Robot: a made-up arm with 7 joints. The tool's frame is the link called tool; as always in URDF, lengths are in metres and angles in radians.
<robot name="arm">
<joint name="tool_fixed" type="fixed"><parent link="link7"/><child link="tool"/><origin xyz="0 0 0" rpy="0 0.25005 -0.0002"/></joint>
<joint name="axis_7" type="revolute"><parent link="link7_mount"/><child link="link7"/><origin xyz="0.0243 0 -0.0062" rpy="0 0 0"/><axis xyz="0.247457 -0.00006 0.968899"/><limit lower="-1.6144" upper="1.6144" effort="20" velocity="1.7"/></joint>
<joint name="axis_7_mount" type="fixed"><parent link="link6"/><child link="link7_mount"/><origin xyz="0.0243 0 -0.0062" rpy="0 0 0"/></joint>
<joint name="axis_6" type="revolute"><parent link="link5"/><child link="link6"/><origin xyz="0.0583 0 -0.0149" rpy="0 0 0"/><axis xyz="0.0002 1 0.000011"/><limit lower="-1.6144" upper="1.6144" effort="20" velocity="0.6"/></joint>
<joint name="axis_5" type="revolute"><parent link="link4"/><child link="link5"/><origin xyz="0.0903 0.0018 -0.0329" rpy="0 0 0"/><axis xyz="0.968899 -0.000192 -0.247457"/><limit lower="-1.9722" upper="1.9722" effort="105" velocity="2.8"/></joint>
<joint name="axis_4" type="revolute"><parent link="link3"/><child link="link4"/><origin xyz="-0.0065 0 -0.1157" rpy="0 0 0"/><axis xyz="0.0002 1 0.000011"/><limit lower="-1.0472" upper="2.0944" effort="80" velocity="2.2"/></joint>
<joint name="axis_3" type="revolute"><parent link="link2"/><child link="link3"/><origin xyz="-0.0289 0.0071 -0.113" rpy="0 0 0"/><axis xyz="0.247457 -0.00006 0.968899"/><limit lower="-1.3" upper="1.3" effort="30" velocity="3"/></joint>
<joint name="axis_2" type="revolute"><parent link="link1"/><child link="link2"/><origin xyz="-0.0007 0.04 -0.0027" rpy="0 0 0"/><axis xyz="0.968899 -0.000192 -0.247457"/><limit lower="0" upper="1.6" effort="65" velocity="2"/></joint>
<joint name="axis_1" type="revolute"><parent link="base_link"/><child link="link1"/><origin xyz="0 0 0" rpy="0 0 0"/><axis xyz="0.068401 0.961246 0.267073"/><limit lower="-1.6" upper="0.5" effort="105" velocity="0.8"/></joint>
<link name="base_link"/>
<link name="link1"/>
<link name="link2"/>
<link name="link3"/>
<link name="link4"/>
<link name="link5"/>
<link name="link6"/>
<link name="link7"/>
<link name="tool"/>
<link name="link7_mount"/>
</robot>
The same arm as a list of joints. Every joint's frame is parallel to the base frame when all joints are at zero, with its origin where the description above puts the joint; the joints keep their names.
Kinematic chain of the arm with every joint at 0, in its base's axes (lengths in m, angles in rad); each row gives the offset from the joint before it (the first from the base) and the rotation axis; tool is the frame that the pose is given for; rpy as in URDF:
axis_1: xyz 0 0 0 axis 0.068403 0.961235 0.26711
axis_2: xyz -0.0007 0.04 -0.0027 axis 0.968889 -0.0002 -0.247497
axis_3: xyz -0.0289 0.0071 -0.113 axis 0.247497 -0.0001 0.968889
axis_4: xyz -0.0065 0 -0.1157 axis 0.0002 1 0
axis_5: xyz 0.0903 0.0018 -0.0329 axis 0.968889 -0.0002 -0.247497
axis_6: xyz 0.0583 0 -0.0149 axis 0.0002 1 0
axis_7: xyz 0.0486 0 -0.0124 axis 0.247497 -0.0001 0.968889
tool: xyz 0 0 0 rpy 0 0.25 -0.0002
Joint limits (rad, base to tool): -1.6..0.5 0..1.6 -1.3..1.3 -1.0472..2.0944 -1.9722..1.9722 -1.6144..1.6144 -1.6144..1.6144

